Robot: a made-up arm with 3 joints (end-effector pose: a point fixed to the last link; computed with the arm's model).
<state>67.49 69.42 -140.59</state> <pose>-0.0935 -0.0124 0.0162 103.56 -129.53 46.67</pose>
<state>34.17 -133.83 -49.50</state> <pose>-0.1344 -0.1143 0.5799 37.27 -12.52 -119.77</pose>
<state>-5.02 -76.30 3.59</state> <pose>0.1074 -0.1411 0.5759 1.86 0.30 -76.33</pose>
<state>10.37 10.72 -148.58</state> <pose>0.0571 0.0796 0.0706 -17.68 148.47 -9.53</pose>
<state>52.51 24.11 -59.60</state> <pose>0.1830 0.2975 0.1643 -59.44 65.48 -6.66</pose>
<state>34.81 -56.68 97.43</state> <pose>-0.0488 0.2794 0.2174 -72.91 -102.80 -14.33</pose>
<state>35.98 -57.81 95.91</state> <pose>-0.0434 0.2838 0.2175 -74.13 -101.91 -15.19</pose>
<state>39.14 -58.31 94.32</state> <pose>-0.0406 0.2898 0.2078 -76.21 -101.66 -13.89</pose>
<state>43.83 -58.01 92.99</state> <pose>-0.0412 0.2953 0.1890 -78.86 -102.07 -10.44</pose>
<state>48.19 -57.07 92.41</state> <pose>-0.0449 0.2974 0.1687 -81.06 -102.79 -6.18</pose>
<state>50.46 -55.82 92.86</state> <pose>-0.0505 0.2957 0.1556 -81.85 -103.57 -2.74</pose>
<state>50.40 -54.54 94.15</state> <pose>-0.0565 0.2916 0.1519 -81.18 -104.38 -0.75</pose>
